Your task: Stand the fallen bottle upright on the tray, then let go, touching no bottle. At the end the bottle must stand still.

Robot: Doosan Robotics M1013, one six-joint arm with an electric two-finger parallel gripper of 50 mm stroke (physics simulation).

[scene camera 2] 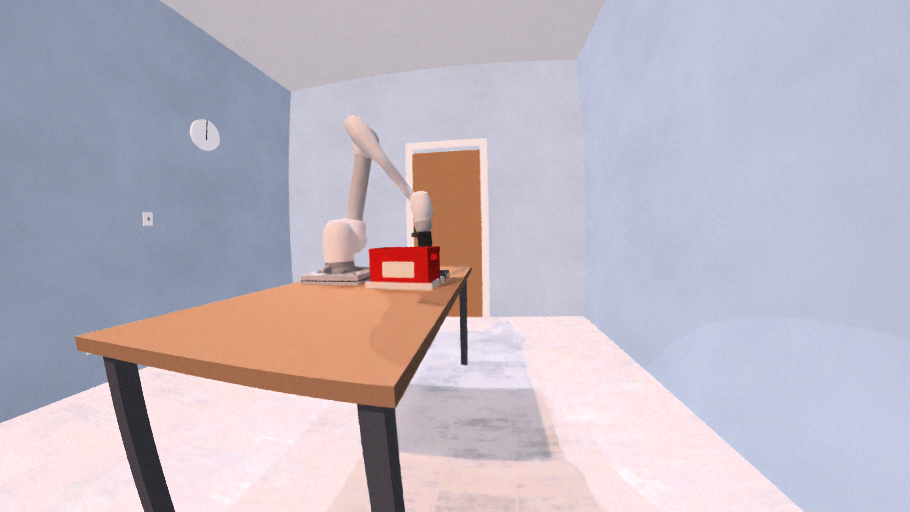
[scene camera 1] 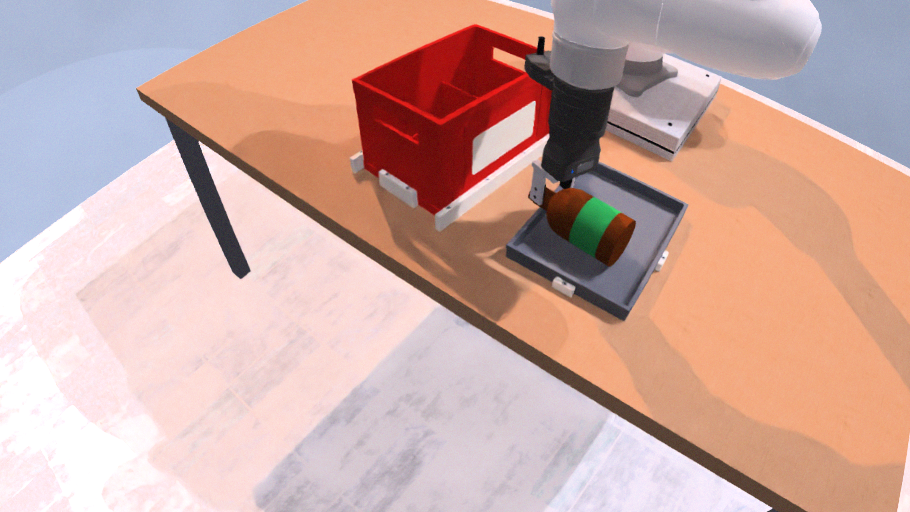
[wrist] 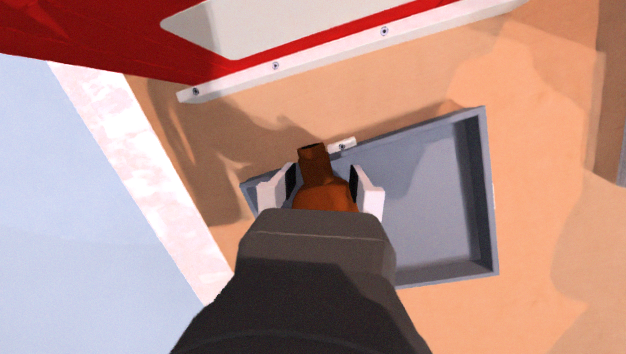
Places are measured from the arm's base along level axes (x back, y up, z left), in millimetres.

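Pixels of known places: gripper, between the fingertips: (scene camera 1: 551, 194) (wrist: 322, 175); arm's base, origin of its link: (scene camera 2: 340, 271).
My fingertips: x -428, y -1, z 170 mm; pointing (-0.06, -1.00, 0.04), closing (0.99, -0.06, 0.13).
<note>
For each thing: its top centre in the pictures, then the offset to it from my fingertips. "spot": a spot on its surface instead.
- brown bottle, centre of its top: (wrist: 326, 240) (scene camera 1: 580, 197) dx +1, dy +30, dz +50 mm
- grey tray, a spot on its surface: (wrist: 430, 200) spot: dx +115, dy -44, dz +54 mm
- red crate, centre of its top: (scene camera 1: 460, 65) (scene camera 2: 405, 247) dx +1, dy +126, dz -203 mm
- white rail, centre of its top: (wrist: 326, 49) (scene camera 1: 506, 165) dx +13, dy -19, dz -105 mm
The brown bottle (scene camera 1: 595, 226) (wrist: 324, 197) with a green label lies on its side on the grey tray (scene camera 1: 642, 203) (wrist: 430, 200). Its neck points toward the red crate and reaches the tray's rim; its base points away from the crate. My gripper (scene camera 1: 552, 194) (wrist: 322, 175) is open, one finger on each side of the bottle where neck meets shoulder. In the wrist view a gap shows beside each finger pad, and the gripper body hides the bottle's lower part. In scene camera 2 the crate hides the fingers and the bottle.
The red crate (scene camera 1: 394, 159) (scene camera 2: 423, 264) (wrist: 100, 40) stands close beside the tray, with a white rail (scene camera 1: 490, 181) (wrist: 325, 48) along its foot. Small white blocks (scene camera 1: 563, 286) (wrist: 342, 146) border the tray. The robot's base plate (scene camera 1: 661, 108) (scene camera 2: 334, 277) is behind the tray.
</note>
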